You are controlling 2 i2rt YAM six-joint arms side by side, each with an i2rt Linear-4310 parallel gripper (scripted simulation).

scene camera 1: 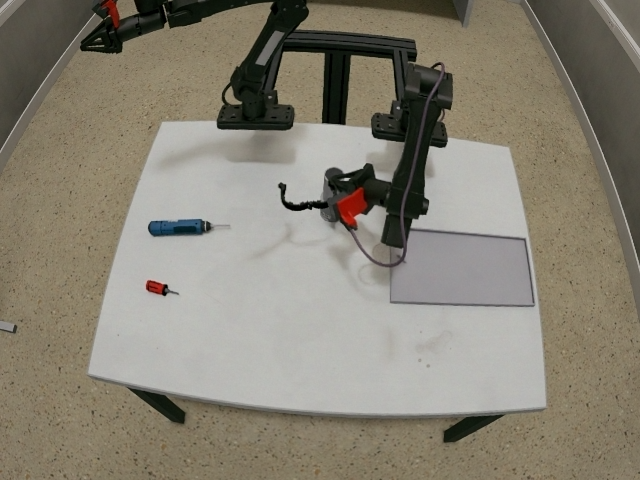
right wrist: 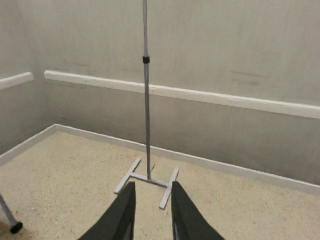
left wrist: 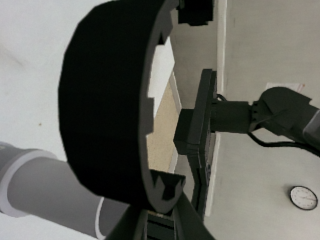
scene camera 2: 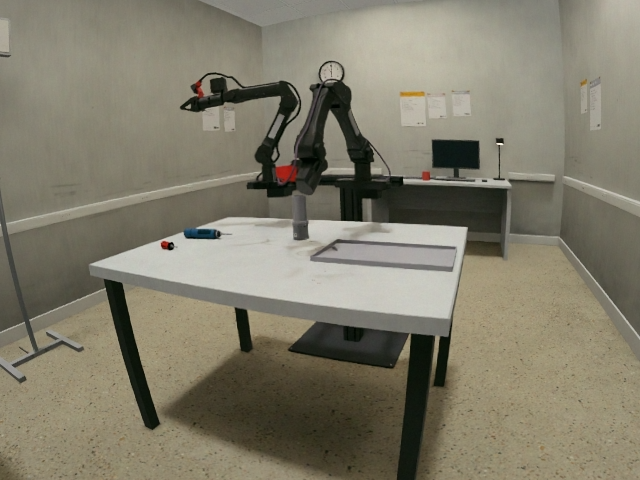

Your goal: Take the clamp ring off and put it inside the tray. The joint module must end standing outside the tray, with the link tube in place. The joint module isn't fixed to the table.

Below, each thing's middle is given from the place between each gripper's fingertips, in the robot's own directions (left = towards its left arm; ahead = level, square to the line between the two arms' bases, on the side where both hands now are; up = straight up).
Labels:
Now: left hand [scene camera 1: 332, 180] 5 cm short of the black clamp ring [left wrist: 104, 113] and 5 cm to the left of it. The rest, counted from my left hand: grey tray [scene camera 1: 443, 266]: 7 cm ahead, 37 cm to the left, 21 cm below.
My right gripper is now 54 cm to the right of the black clamp ring, 36 cm above it and 13 cm short of it. Round my right hand: grey tray (96 cm to the left, 57 cm below, 16 cm ahead).

